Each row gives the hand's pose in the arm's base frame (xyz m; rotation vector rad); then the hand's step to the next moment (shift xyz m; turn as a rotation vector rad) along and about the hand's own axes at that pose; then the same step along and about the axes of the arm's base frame.
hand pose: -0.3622 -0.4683 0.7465 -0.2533 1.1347 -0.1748
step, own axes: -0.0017 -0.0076 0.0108 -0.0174 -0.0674 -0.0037
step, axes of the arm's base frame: 0.0091 -0.0056 0.0080 -0.0112 -0.0604 0.0330
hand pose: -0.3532 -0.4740 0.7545 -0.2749 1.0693 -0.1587
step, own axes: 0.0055 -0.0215 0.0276 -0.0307 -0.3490 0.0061
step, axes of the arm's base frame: 0.0270 -0.0180 0.0142 -0.0076 -0.3243 0.1325
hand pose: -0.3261 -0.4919 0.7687 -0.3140 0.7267 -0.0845
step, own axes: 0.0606 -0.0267 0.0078 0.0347 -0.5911 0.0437
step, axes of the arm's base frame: 0.0513 -0.0345 -0.0250 0.0741 -0.5568 0.1923
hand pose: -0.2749 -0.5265 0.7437 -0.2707 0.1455 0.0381
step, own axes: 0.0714 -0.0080 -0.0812 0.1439 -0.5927 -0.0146
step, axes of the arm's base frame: 0.0598 -0.0283 -0.0859 0.1741 -0.5721 0.1210
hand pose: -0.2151 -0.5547 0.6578 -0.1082 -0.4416 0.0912
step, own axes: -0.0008 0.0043 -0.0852 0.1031 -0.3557 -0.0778
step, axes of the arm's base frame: 0.0357 -0.0030 -0.0774 0.1493 -0.3473 0.0177
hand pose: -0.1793 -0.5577 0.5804 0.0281 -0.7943 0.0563
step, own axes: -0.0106 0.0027 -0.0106 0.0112 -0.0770 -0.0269
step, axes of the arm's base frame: 0.0000 0.0028 -0.0150 0.0317 -0.0752 -0.0112
